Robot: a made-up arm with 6 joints. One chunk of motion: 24 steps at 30 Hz.
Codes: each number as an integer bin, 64 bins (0 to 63) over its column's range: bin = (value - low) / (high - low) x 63, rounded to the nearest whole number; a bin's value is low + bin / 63 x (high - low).
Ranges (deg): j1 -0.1..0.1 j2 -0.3..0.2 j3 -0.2..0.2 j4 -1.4..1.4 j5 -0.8..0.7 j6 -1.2..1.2
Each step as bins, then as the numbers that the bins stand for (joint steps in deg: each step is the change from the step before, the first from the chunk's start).
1 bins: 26 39 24 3 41 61
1 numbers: -0.017 0.010 -0.048 -1.267 0.176 1.124
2 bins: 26 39 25 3 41 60
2 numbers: -0.017 0.010 -0.041 -1.267 0.176 1.086
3 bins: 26 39 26 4 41 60
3 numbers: -0.017 0.010 -0.035 -1.222 0.176 1.086
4 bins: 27 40 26 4 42 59
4 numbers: -0.014 0.017 -0.035 -1.222 0.200 1.048
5 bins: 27 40 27 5 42 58
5 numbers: -0.014 0.017 -0.029 -1.178 0.200 1.010
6 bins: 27 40 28 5 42 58
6 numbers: -0.014 0.017 -0.022 -1.178 0.200 1.010
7 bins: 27 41 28 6 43 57
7 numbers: -0.014 0.025 -0.022 -1.133 0.224 0.971
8 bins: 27 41 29 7 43 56
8 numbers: -0.014 0.025 -0.016 -1.089 0.224 0.933
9 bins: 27 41 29 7 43 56
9 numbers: -0.014 0.025 -0.016 -1.089 0.224 0.933
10 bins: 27 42 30 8 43 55
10 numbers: -0.014 0.033 -0.010 -1.044 0.224 0.895
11 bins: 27 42 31 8 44 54
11 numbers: -0.014 0.033 -0.003 -1.044 0.248 0.857
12 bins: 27 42 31 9 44 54
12 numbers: -0.014 0.033 -0.003 -1.000 0.248 0.857
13 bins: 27 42 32 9 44 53
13 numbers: -0.014 0.033 0.003 -1.000 0.248 0.819
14 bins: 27 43 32 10 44 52
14 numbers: -0.014 0.041 0.003 -0.956 0.248 0.781
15 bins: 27 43 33 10 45 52
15 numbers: -0.014 0.041 0.010 -0.956 0.271 0.781
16 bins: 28 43 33 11 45 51
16 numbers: -0.011 0.041 0.010 -0.911 0.271 0.743
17 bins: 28 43 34 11 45 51
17 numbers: -0.011 0.041 0.016 -0.911 0.271 0.743
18 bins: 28 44 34 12 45 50
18 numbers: -0.011 0.049 0.016 -0.867 0.271 0.705
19 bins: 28 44 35 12 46 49
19 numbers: -0.011 0.049 0.022 -0.867 0.295 0.667
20 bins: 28 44 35 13 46 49
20 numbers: -0.011 0.049 0.022 -0.822 0.295 0.667
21 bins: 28 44 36 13 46 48
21 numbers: -0.011 0.049 0.029 -0.822 0.295 0.629
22 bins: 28 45 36 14 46 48
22 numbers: -0.011 0.057 0.029 -0.778 0.295 0.629
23 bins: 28 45 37 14 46 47
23 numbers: -0.011 0.057 0.035 -0.778 0.295 0.590
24 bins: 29 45 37 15 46 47
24 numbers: -0.008 0.057 0.035 -0.733 0.295 0.590
